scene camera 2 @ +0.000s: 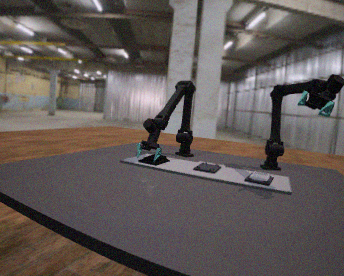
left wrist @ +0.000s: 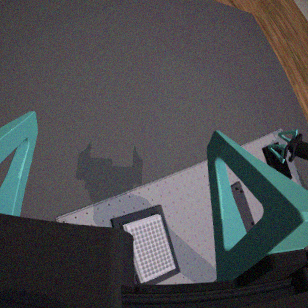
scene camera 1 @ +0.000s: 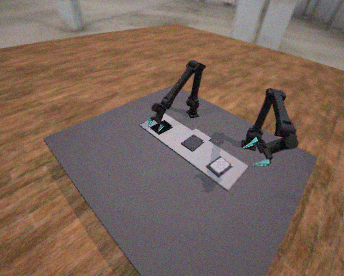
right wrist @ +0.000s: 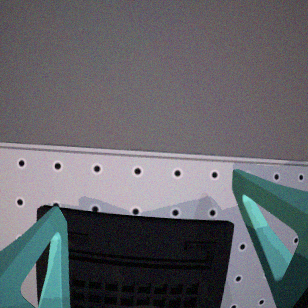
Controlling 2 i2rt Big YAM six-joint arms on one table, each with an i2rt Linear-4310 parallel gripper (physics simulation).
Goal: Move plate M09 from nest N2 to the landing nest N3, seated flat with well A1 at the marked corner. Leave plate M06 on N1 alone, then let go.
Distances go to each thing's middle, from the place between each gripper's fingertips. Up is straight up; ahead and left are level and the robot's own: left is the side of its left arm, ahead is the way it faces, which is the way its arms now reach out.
Labels:
The pale gridded chip (left wrist: 152, 257) is 350 mm below my left hand, 170 mm to the right of it and 160 mm behind it.
The pale gridded chip lies 100 mm behind my right hand and 610 mm to the left of it.

